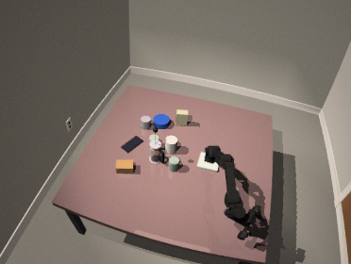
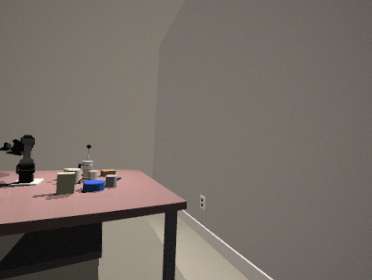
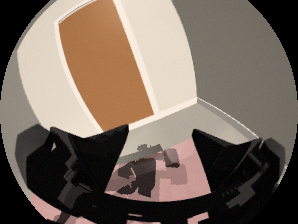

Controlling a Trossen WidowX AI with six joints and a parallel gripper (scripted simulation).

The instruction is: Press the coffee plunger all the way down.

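The coffee press is 73 cm ahead of my gripper tip, 36 cm to the right of it and 6 cm below it. Also, from my gripper tip: dark phone (95 cm ahead, 41 cm to the right, 18 cm below); white cup (69 cm ahead, 48 cm to the right, 14 cm below); orange box (89 cm ahead, 20 cm to the right, 16 cm below).
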